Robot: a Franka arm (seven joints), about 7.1 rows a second.
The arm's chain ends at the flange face. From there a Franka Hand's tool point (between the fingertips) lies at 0.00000 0.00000 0.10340 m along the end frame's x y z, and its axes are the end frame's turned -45 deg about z.
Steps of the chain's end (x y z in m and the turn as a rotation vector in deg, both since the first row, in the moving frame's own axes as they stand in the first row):
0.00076, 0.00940, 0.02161, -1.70, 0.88, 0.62
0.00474, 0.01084, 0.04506, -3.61, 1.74, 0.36
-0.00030, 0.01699, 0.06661, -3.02, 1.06, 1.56
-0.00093, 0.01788, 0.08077, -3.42, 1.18, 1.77
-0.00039, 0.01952, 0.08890, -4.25, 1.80, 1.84
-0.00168, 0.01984, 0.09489, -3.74, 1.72, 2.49
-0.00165, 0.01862, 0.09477, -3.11, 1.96, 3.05
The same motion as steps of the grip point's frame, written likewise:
-0.00717, 0.01047, 0.02155, -1.82, -0.58, 0.62
-0.00672, 0.01783, 0.04481, -3.78, -1.32, 0.36
-0.01480, 0.01697, 0.06645, -2.88, -1.39, 1.56
-0.01625, 0.01781, 0.08056, -3.25, -1.58, 1.77
-0.01732, 0.02119, 0.08856, -4.28, -1.73, 1.84
-0.01794, 0.01974, 0.09462, -3.86, -1.43, 2.49
-0.01597, 0.01842, 0.09456, -3.59, -0.81, 3.05

